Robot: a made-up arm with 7 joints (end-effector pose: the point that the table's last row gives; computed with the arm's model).
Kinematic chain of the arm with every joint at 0, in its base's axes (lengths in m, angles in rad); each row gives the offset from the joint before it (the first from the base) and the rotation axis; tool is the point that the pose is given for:
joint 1: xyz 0 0 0.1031 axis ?
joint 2: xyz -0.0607 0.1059 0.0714 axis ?
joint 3: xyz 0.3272 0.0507 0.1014 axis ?
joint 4: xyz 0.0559 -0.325 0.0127 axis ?
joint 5: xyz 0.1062 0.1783 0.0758 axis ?
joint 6: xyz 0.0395 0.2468 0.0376 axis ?
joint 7: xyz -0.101 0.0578 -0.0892 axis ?
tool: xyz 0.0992 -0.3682 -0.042
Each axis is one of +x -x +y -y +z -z.
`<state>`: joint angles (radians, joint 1 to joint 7).
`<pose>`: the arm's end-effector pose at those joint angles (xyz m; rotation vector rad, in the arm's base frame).
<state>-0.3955 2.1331 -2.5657 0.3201 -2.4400 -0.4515 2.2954</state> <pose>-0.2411 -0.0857 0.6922 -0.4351 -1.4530 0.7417</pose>
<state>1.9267 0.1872 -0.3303 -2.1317 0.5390 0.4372 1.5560</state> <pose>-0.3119 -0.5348 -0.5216 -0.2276 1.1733 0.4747</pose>
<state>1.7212 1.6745 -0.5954 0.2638 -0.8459 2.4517 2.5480</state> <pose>0.3972 0.9769 0.3427 0.8945 0.1186 -2.8817</pose>
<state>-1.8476 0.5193 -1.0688 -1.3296 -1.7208 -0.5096 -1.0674</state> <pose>-0.0292 0.2114 0.4163 0.3117 0.9711 -0.3477</pose>
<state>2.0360 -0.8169 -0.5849 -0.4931 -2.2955 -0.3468 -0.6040</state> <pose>0.0955 -0.2217 -0.1182 -0.5088 -0.4700 0.7863</pose>
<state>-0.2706 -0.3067 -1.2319 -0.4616 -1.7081 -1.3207 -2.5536</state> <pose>0.3161 0.0824 -0.0728 0.3499 2.0250 1.2795</pose>
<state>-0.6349 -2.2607 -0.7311 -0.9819 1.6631 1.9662 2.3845</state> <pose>-0.3782 -0.0501 -0.4274 -0.9416 -0.9803 -2.4830</pose>
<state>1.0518 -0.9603 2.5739 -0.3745 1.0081 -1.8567 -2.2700</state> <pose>0.3013 -0.1638 0.4282 -1.6084 1.8987 -1.0500</pose>
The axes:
joint 1: +y
joint 2: +z
joint 3: -z
joint 4: +x
joint 5: +y
joint 6: -z
joint 7: +x

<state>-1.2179 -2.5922 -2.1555 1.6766 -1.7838 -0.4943 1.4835</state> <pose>-0.6170 -0.8454 0.3041 -0.8610 2.1719 -0.7217</pose>
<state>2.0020 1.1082 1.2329 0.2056 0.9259 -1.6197 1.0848</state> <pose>0.0312 0.5761 0.1177 -1.9656 -1.4979 0.8762</pose>
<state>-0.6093 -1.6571 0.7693 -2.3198 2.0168 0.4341 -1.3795</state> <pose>-0.6108 -0.0279 -0.3773 -1.1012 -2.0844 -0.7061</pose>
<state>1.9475 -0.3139 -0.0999 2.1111 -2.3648 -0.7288 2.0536</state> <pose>0.3409 -0.8821 -0.6632 0.6183 -0.8707 -0.5421</pose>
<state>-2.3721 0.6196 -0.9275 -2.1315 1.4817 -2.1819 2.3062</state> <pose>-0.1616 0.1782 0.4832 0.6716 -0.7383 0.2122</pose>
